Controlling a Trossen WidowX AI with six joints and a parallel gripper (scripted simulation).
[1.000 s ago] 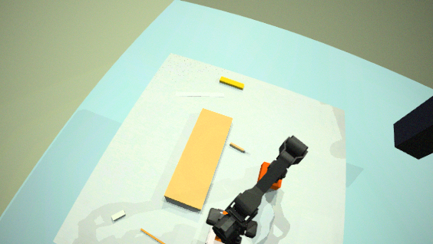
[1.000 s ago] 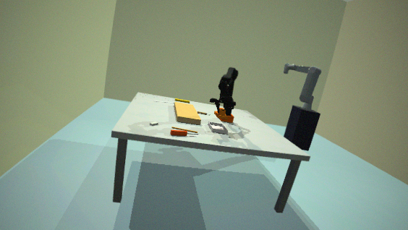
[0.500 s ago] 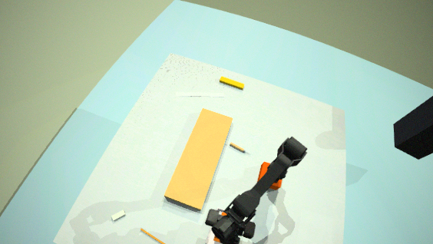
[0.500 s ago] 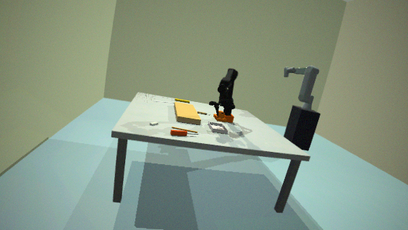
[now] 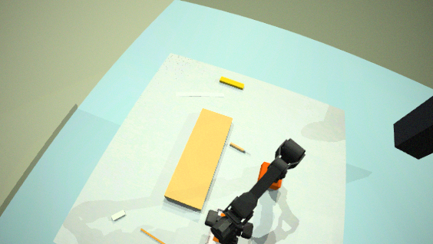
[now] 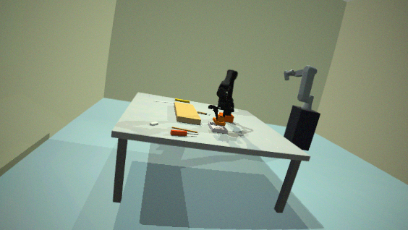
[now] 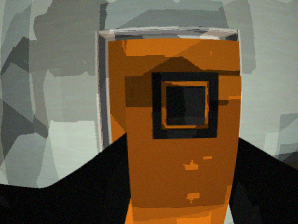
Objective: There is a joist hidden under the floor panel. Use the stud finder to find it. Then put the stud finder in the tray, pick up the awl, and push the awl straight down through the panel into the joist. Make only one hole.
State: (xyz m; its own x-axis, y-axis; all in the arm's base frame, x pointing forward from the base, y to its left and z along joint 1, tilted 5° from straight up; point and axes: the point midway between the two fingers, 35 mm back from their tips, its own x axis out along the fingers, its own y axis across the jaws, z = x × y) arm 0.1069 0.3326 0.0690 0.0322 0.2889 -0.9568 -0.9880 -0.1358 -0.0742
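Now: the tray 60 mm below my gripper tip and 10 mm to the right of it. Round my gripper tip: long orange stick 240 mm ahead, 160 mm to the left, 70 mm below; stud finder 20 mm above, 10 mm to the left; short pencil-like stick 420 mm to the right, 80 mm ahead, 70 mm below.
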